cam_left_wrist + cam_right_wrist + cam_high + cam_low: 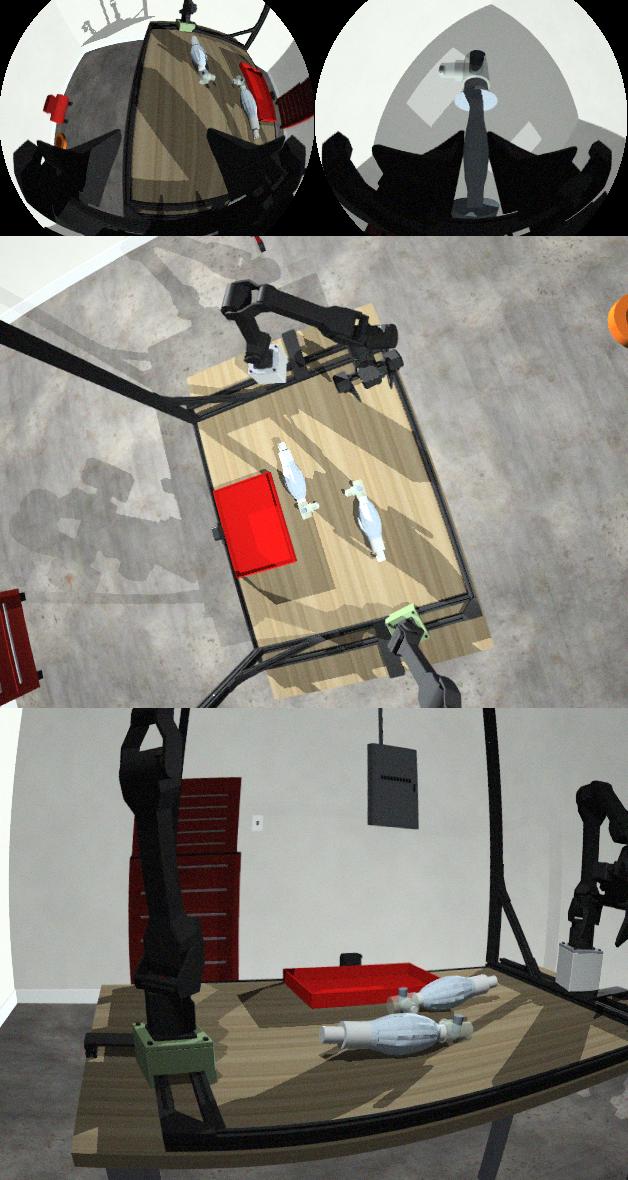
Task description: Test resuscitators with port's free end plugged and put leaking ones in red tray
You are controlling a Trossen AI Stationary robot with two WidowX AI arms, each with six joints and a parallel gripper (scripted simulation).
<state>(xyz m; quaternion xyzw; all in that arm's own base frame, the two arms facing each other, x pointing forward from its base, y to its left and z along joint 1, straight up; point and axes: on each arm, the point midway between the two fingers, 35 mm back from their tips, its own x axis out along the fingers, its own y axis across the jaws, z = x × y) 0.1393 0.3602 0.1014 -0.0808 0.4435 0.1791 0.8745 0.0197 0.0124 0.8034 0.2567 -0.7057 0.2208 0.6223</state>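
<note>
Right now my right hand is 86 cm above the red tray, 49 cm to the right of it and 29 cm past it.
</note>
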